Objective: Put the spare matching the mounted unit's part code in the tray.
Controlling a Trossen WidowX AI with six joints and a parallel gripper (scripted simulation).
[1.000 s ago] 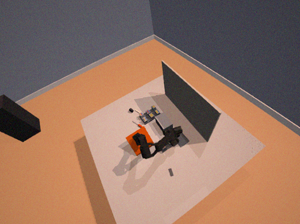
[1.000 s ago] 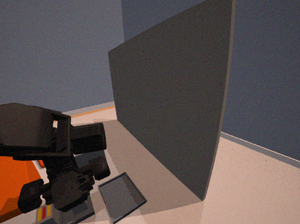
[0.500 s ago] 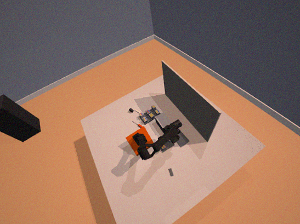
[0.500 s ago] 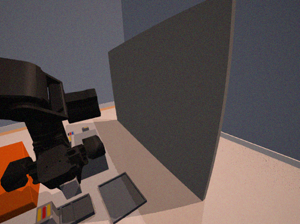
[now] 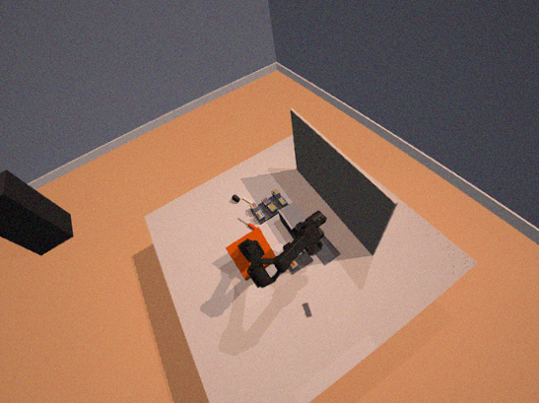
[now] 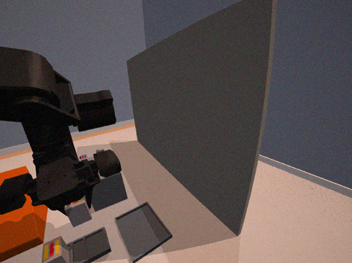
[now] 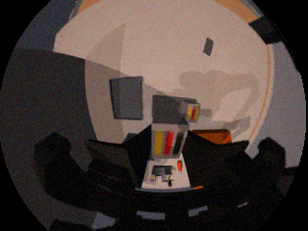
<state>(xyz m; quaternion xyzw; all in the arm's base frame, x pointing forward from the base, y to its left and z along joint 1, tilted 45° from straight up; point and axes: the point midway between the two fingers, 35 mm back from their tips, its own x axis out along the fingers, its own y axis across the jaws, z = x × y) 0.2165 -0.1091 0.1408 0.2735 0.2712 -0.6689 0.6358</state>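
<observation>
Right now the flat grey tray is 110 mm below my gripper tip, 100 mm ahead of it and 30 mm to the right of it. The rest, counted from my gripper tip: rack 110 mm below, 40 mm behind; spare 20 mm above; grey mounted unit 190 mm to the left, 70 mm ahead, 60 mm below.
</observation>
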